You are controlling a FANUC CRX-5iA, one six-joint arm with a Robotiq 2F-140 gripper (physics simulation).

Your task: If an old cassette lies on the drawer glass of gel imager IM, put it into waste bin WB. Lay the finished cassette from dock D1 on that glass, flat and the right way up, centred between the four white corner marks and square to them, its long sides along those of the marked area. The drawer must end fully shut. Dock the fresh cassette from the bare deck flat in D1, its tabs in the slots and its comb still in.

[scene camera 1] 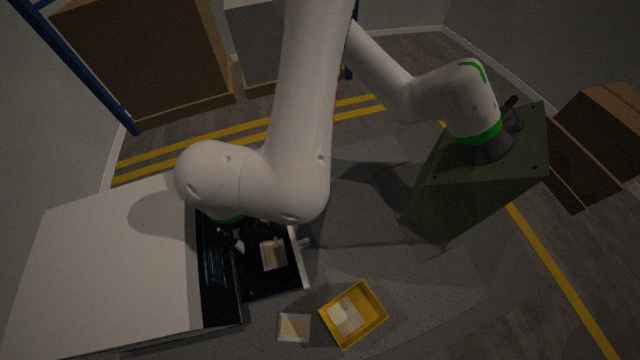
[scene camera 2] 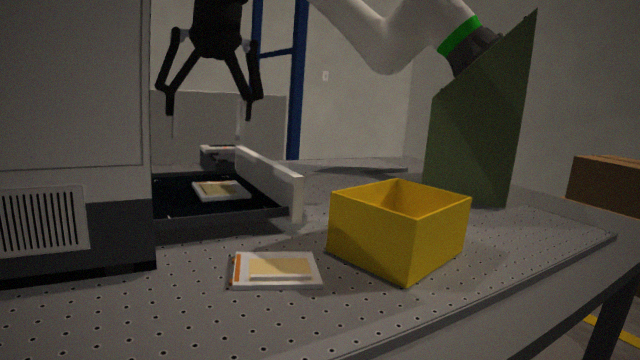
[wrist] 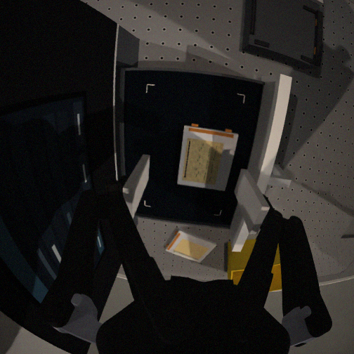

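The imager's drawer stands open. A cassette with an orange strip lies flat on its dark glass, inside the corner marks but off centre towards the drawer front and slightly turned. My gripper is open and empty above it. Another cassette with an orange strip lies flat on the deck. The yellow waste bin holds a pale cassette. A dark dock shows bare inside; its label cannot be read.
The imager body stands beside the drawer. In scene camera 2, a dark block with a pale top shows behind the drawer. The green slanted pedestal carries the arm's base. Shelving and brown boxes stand beyond the table.
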